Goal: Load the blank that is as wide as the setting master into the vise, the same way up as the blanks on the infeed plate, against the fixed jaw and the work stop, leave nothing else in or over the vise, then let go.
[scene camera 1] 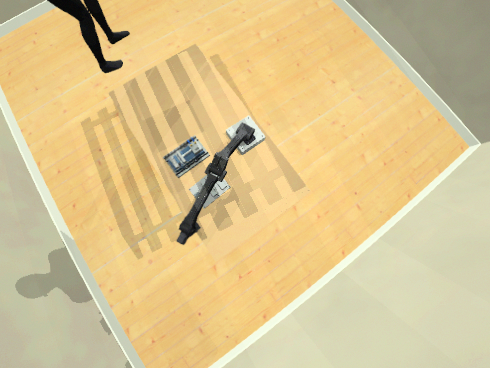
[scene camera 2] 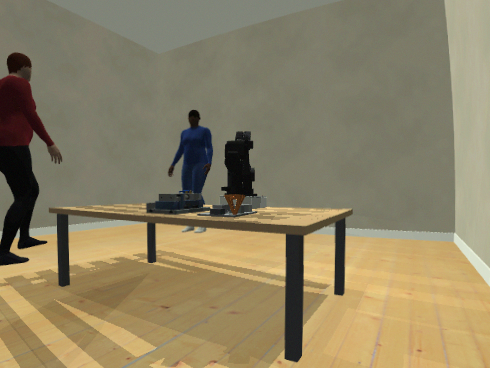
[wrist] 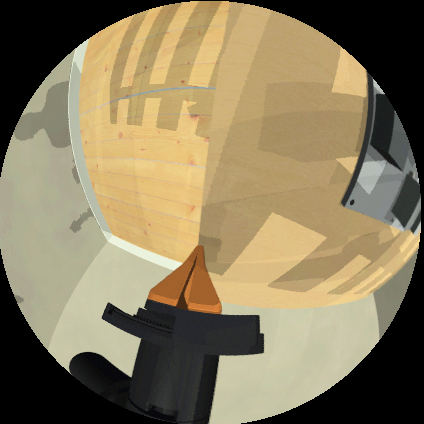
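Note:
My gripper is shut and empty, its orange fingertips together. In scene camera 1 the hand shows past the infeed plate, on the side away from the arm's base. In the wrist view a grey plate with a corner hole and grey and dark blocks, seemingly the infeed plate, is cut off at the right. A dark block stands on the infeed plate in scene camera 2. The blue and grey vise stands beside that plate. Blank widths and the setting master cannot be told apart.
The arm's pale base plate stands on the table. The arm reaches over the infeed plate. The table's edge runs close by the fingertips in the wrist view. A person in blue and one in red stand beyond the table.

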